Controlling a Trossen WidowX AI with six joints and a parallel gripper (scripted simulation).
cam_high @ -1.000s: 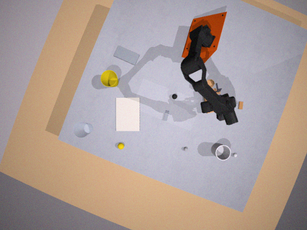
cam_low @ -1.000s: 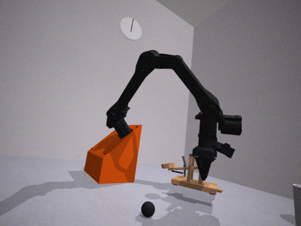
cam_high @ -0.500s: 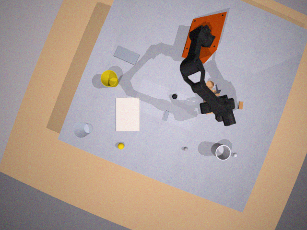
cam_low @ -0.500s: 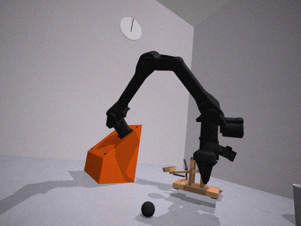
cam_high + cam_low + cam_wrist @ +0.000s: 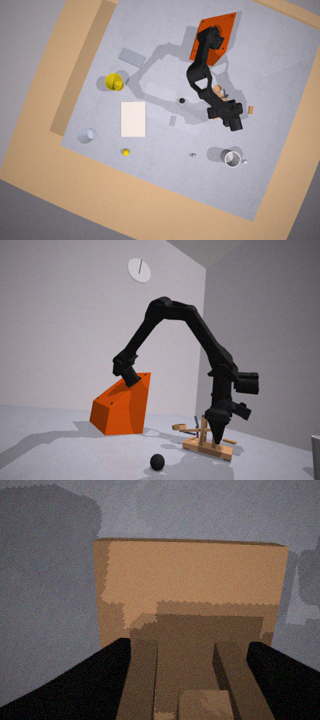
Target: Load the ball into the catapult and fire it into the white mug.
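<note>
Now: the black ball 23 cm to the right of my gripper tip, 4 cm ahead of it and 2 cm below it. Also, from my gripper tip: wooden catapult: 6 cm behind, 4 cm to the right, 2 cm above; dark lever: 10 cm behind, 2 cm to the right, 2 cm above; small wooden block: 17 cm to the left, 10 cm behind, 3 cm below.
</note>
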